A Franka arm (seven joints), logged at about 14 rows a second.
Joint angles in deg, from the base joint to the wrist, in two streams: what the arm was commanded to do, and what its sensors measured. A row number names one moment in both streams.
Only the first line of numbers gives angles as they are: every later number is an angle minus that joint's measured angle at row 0.
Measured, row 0: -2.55 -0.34 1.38 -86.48 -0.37 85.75 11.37
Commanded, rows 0 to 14: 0.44 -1.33 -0.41 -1.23 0.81 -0.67 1.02; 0.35 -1.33 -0.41 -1.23 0.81 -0.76 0.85; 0.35 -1.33 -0.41 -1.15 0.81 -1.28 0.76; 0.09 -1.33 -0.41 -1.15 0.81 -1.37 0.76; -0.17 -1.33 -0.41 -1.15 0.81 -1.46 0.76; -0.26 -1.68 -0.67 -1.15 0.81 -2.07 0.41; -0.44 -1.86 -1.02 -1.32 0.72 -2.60 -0.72; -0.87 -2.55 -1.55 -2.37 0.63 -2.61 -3.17; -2.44 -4.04 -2.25 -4.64 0.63 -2.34 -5.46; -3.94 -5.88 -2.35 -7.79 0.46 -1.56 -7.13; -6.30 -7.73 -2.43 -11.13 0.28 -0.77 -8.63; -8.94 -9.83 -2.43 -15.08 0.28 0.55 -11.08; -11.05 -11.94 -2.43 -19.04 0.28 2.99 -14.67; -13.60 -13.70 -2.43 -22.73 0.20 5.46 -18.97; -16.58 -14.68 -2.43 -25.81 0.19 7.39 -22.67
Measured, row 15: -12.22 -9.05 -3.19 -16.23 -0.08 2.19 -17.13
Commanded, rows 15 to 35: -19.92 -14.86 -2.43 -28.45 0.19 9.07 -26.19; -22.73 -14.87 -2.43 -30.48 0.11 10.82 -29.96; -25.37 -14.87 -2.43 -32.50 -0.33 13.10 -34.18; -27.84 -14.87 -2.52 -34.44 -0.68 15.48 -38.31; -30.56 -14.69 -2.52 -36.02 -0.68 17.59 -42.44; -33.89 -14.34 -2.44 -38.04 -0.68 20.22 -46.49; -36.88 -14.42 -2.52 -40.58 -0.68 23.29 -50.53; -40.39 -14.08 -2.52 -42.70 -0.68 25.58 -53.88; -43.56 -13.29 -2.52 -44.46 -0.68 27.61 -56.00; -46.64 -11.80 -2.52 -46.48 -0.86 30.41 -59.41; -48.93 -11.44 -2.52 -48.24 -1.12 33.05 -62.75; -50.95 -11.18 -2.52 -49.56 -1.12 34.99 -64.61; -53.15 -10.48 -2.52 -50.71 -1.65 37.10 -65.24; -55.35 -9.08 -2.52 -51.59 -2.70 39.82 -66.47; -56.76 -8.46 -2.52 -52.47 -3.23 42.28 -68.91; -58.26 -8.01 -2.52 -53.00 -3.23 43.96 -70.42; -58.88 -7.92 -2.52 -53.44 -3.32 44.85 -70.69; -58.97 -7.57 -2.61 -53.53 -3.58 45.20 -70.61; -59.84 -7.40 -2.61 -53.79 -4.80 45.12 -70.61; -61.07 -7.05 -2.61 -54.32 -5.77 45.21 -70.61; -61.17 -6.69 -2.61 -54.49 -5.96 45.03 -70.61
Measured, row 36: -59.13 -6.43 -3.66 -52.67 -4.62 43.54 -70.03
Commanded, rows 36 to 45: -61.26 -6.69 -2.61 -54.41 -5.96 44.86 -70.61; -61.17 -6.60 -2.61 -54.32 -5.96 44.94 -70.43; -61.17 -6.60 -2.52 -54.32 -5.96 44.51 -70.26; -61.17 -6.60 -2.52 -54.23 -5.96 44.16 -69.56; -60.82 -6.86 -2.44 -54.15 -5.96 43.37 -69.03; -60.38 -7.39 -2.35 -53.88 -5.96 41.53 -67.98; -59.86 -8.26 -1.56 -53.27 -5.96 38.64 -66.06; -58.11 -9.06 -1.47 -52.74 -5.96 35.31 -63.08; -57.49 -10.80 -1.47 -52.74 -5.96 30.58 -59.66; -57.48 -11.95 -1.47 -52.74 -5.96 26.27 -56.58
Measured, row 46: -58.61 -8.02 -1.47 -52.44 -5.20 33.38 -62.05
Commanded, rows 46 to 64: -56.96 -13.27 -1.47 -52.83 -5.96 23.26 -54.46; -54.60 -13.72 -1.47 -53.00 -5.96 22.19 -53.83; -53.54 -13.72 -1.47 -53.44 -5.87 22.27 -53.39; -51.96 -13.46 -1.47 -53.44 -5.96 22.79 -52.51; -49.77 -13.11 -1.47 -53.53 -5.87 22.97 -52.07; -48.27 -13.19 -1.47 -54.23 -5.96 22.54 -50.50; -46.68 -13.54 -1.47 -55.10 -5.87 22.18 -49.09; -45.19 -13.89 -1.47 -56.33 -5.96 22.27 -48.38; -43.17 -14.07 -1.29 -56.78 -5.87 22.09 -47.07; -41.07 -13.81 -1.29 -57.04 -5.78 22.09 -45.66; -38.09 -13.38 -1.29 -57.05 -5.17 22.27 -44.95; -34.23 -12.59 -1.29 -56.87 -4.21 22.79 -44.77; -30.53 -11.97 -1.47 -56.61 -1.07 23.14 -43.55; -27.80 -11.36 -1.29 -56.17 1.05 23.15 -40.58; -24.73 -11.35 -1.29 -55.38 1.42 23.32 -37.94; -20.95 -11.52 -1.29 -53.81 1.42 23.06 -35.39; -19.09 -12.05 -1.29 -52.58 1.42 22.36 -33.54; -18.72 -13.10 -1.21 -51.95 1.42 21.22 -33.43; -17.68 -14.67 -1.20 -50.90 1.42 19.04 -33.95
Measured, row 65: -19.11 -12.18 -0.48 -53.04 0.76 22.68 -33.92
